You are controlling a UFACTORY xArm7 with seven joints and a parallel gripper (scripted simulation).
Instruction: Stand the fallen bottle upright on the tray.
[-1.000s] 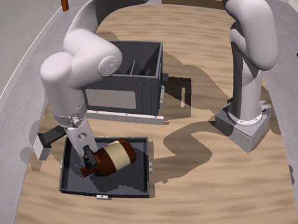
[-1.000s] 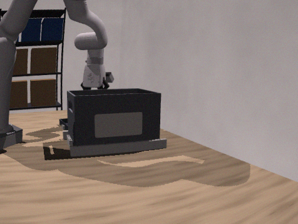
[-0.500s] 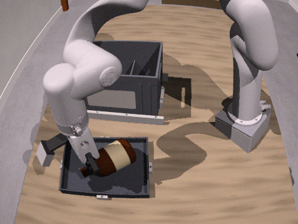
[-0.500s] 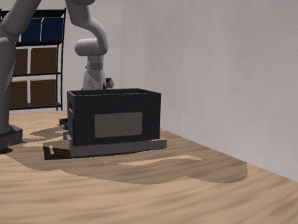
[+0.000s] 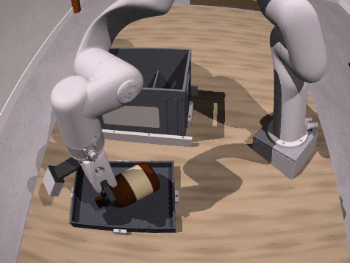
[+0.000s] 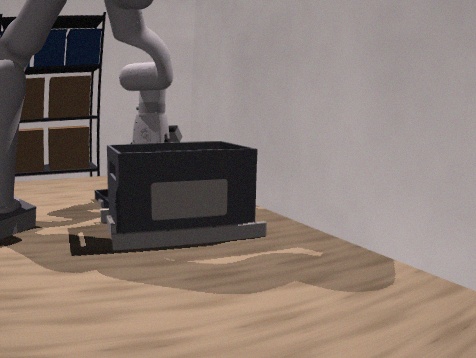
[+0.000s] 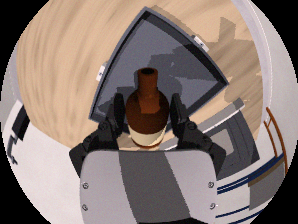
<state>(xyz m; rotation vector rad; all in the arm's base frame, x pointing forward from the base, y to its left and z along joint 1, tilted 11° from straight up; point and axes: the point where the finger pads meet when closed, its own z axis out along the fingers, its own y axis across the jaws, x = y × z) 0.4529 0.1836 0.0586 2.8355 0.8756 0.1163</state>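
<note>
Now: the brown bottle 4 cm below my hand, 4 cm behind it and 3 cm to the right of it. The rest, counted from my hand: dark crate: 31 cm to the right, 6 cm behind; then tray: 7 cm below, 3 cm to the right, 3 cm behind.
</note>
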